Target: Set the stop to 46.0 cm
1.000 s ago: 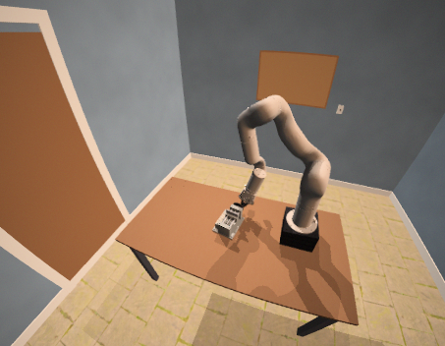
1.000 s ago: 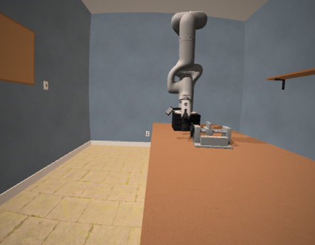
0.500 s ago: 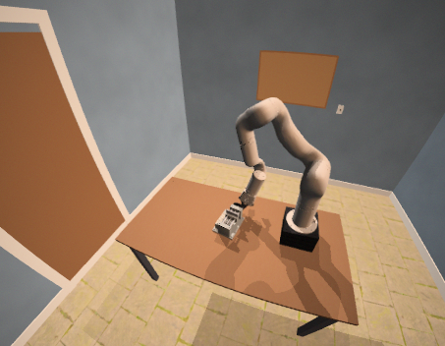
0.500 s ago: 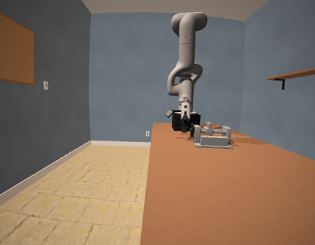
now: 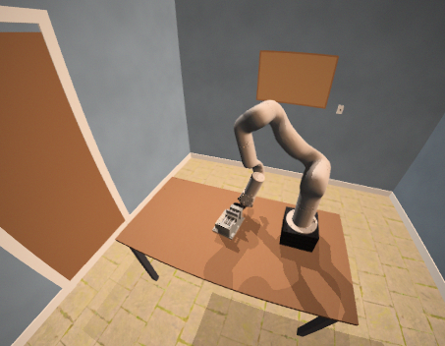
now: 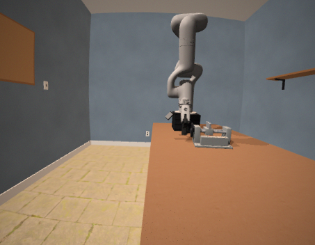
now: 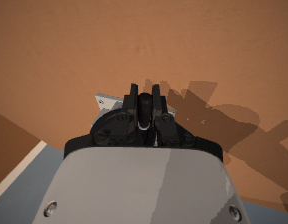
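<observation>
Right now my hand is 1 cm short of the black handwheel and 2 cm to the right of it. From my hand the other things lie so: dark round handwheel handle 1 cm to the left.
</observation>
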